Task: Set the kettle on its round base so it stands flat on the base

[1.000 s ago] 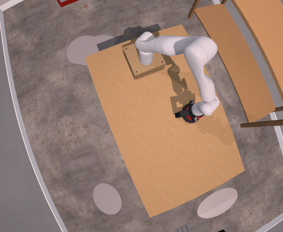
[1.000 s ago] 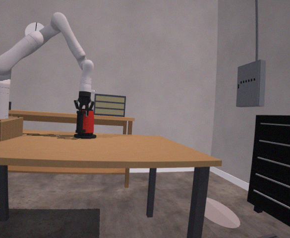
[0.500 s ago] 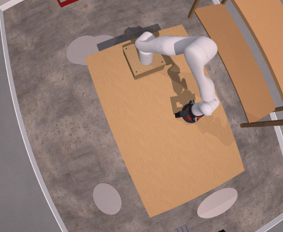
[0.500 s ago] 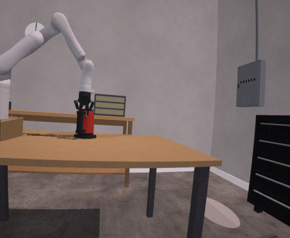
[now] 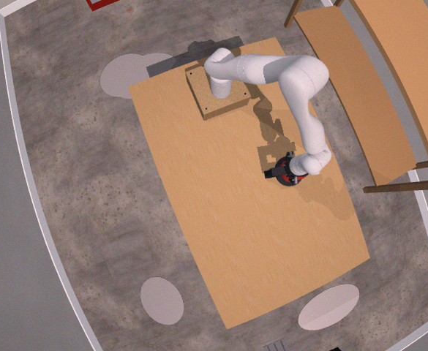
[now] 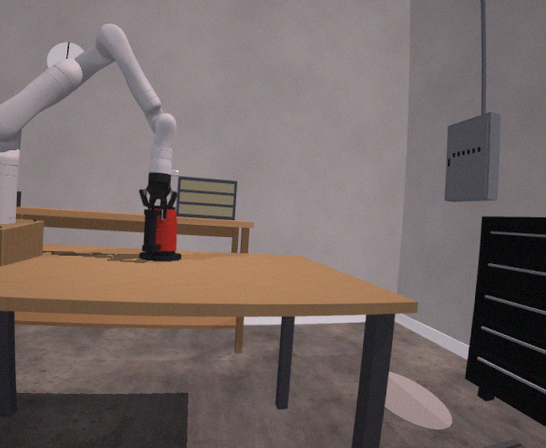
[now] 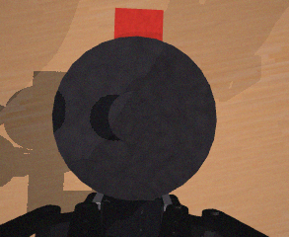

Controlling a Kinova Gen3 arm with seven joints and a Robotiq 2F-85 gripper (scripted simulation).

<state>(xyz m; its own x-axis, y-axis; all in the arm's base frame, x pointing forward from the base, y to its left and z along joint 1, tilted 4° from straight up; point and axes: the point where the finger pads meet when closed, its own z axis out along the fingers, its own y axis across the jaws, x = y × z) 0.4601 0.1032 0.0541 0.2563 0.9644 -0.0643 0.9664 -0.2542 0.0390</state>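
Right now my hand is 1 cm short of the red kettle, 2 cm to the right of it and 5 cm above it. The rest, counted from my hand: round black base 2 cm ahead, 6 cm to the left, 15 cm below.
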